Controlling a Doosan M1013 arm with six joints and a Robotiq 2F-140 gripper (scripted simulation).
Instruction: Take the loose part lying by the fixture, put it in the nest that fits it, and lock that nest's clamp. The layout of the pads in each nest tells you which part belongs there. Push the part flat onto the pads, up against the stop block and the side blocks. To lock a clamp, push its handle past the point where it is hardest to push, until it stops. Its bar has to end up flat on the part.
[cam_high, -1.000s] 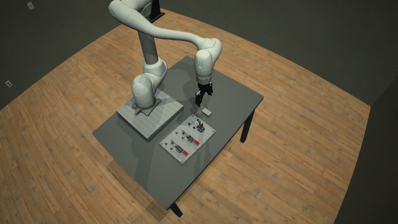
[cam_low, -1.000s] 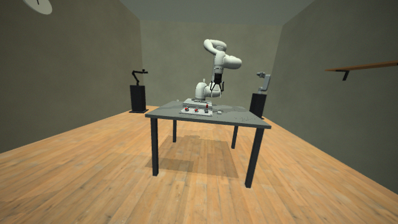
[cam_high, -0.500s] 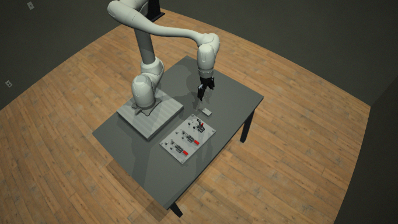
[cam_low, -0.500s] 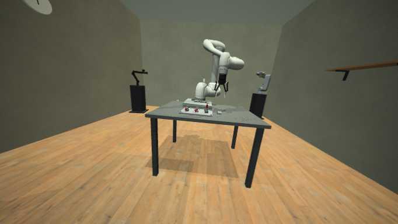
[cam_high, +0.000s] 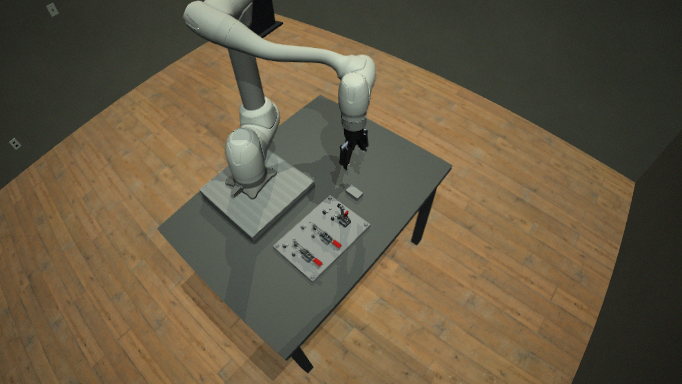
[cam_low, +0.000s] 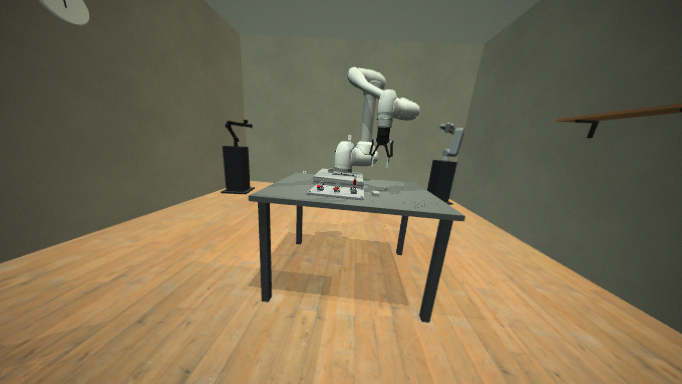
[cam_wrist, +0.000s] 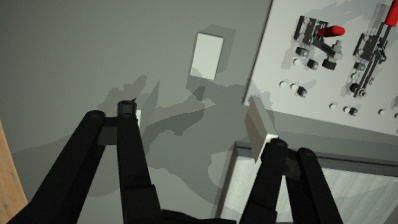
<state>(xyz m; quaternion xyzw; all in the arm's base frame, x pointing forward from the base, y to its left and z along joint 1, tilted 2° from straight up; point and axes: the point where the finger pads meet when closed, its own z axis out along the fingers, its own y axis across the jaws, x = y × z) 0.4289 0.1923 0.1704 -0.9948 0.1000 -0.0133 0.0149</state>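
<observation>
Right now my hand is 20 cm above the loose part. The rest, counted from my hand: clamp 16 cm to the right, 15 cm below, 4 cm ahead; fixture plate 26 cm to the right, 21 cm below, 1 cm behind.
</observation>
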